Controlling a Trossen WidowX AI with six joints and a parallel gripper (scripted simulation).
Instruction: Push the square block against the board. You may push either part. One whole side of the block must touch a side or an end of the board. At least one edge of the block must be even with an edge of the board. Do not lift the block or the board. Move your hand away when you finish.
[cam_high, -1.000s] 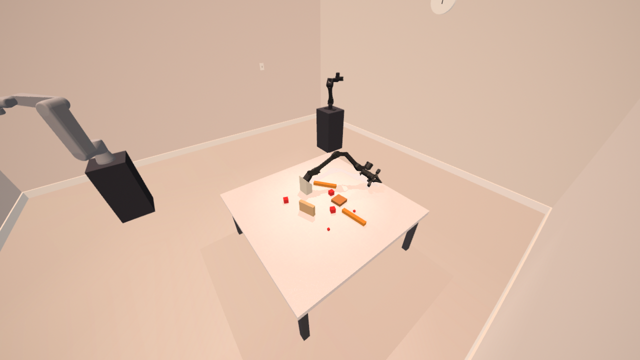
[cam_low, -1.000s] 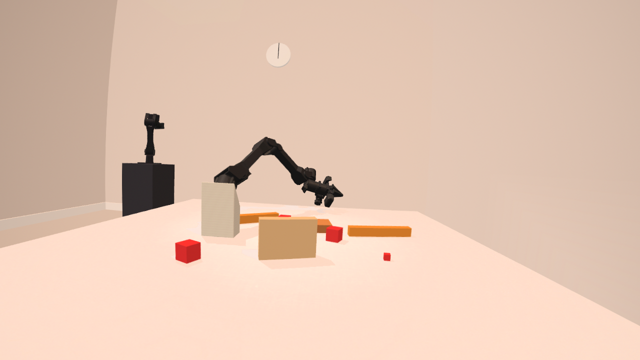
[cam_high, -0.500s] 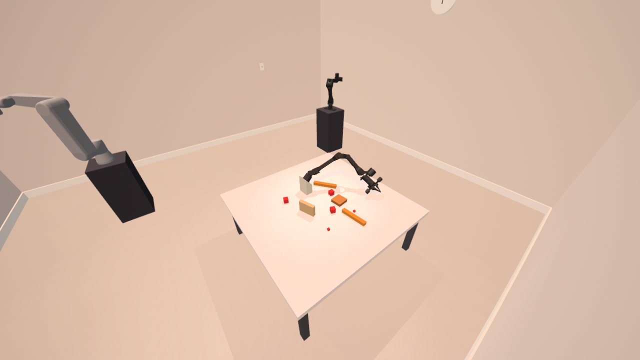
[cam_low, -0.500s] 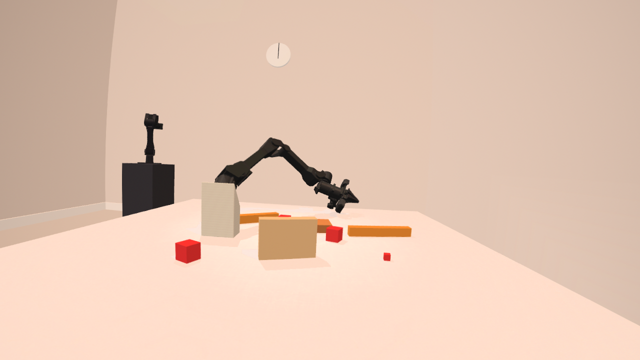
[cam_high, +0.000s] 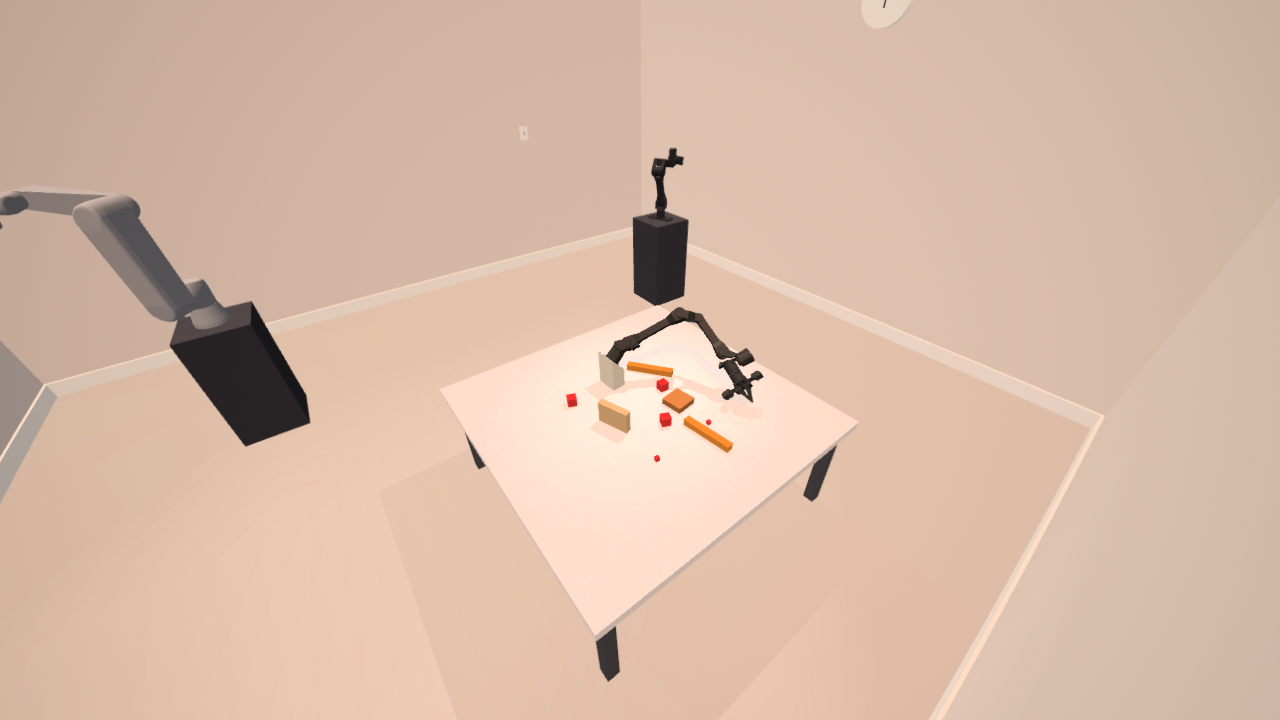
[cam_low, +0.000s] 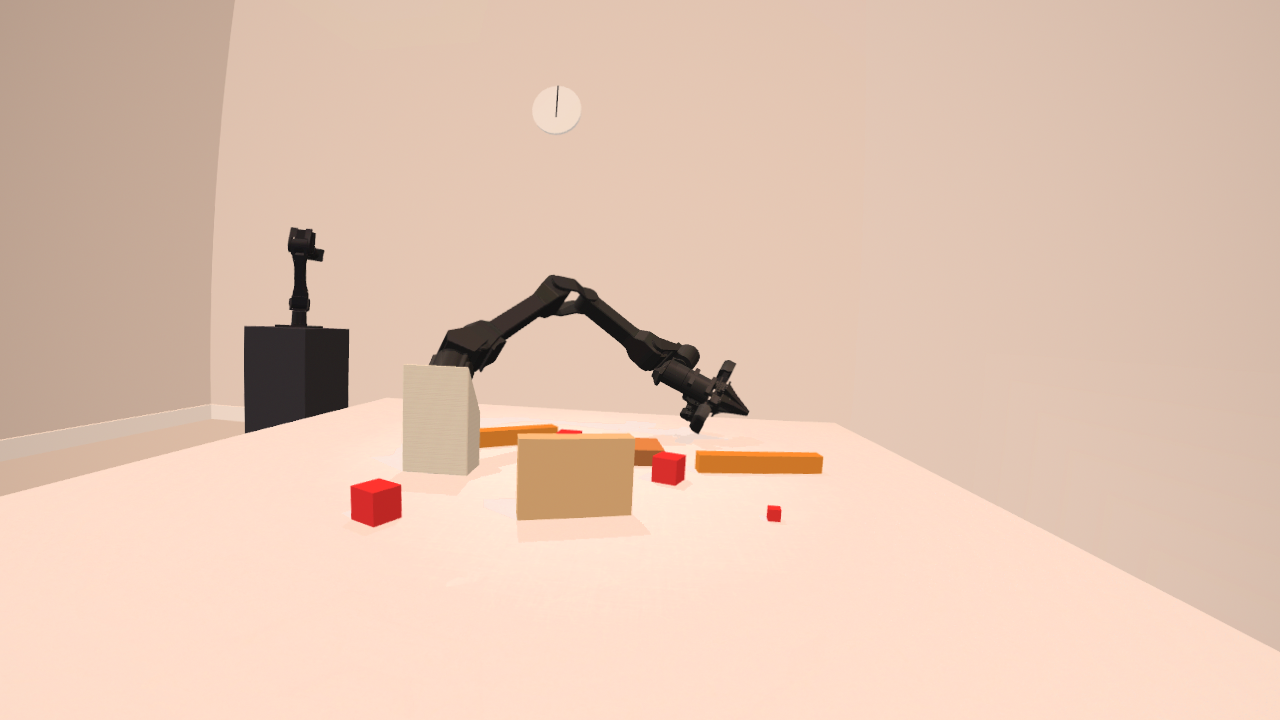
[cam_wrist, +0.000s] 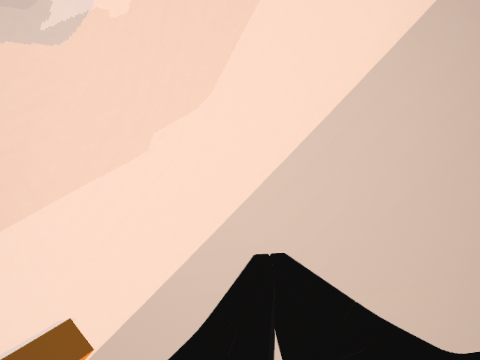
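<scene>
Now: gripper tip 29 cm past the tan block, 50 cm to the left of it and 1 cm above it. From my gripper tip the other things lie so: dark orange square block: 24 cm behind, 20 cm to the right, 5 cm below.
</scene>
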